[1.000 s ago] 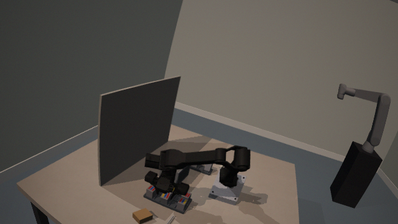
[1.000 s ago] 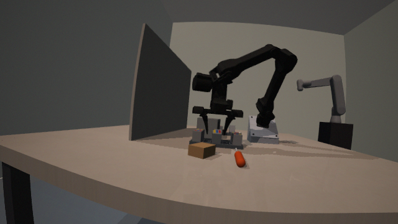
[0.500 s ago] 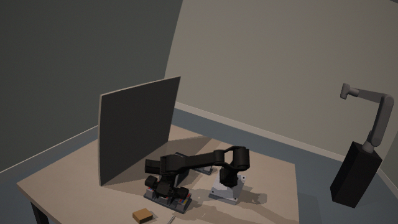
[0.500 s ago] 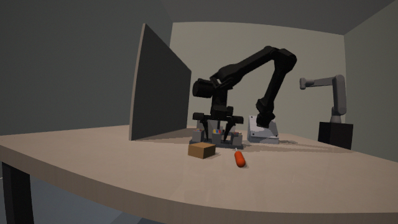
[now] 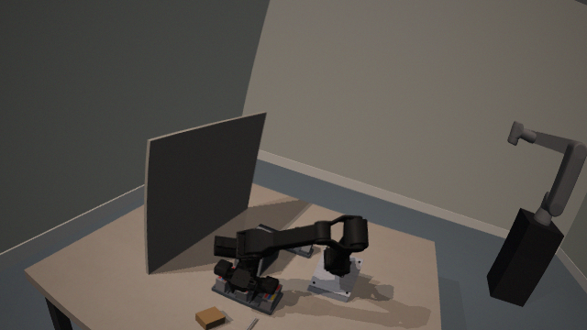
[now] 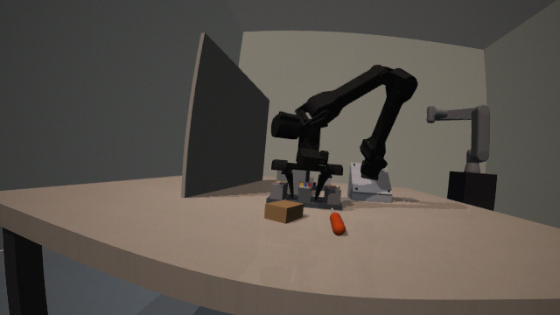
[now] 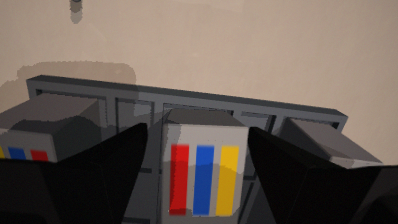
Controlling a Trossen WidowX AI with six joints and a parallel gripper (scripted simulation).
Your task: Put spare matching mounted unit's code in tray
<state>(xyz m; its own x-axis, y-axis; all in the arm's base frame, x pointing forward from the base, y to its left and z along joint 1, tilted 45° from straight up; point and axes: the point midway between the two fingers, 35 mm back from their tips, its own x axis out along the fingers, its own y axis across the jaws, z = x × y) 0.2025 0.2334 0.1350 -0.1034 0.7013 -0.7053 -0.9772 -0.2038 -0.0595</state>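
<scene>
My gripper tip is 30 mm below the grey spare block. Also, from my gripper tip: mounted unit 70 mm ahead, 220 mm to the right, 30 mm above; then rack 410 mm to the right, 10 mm below; then cardboard box 20 mm ahead, 150 mm to the left.
</scene>
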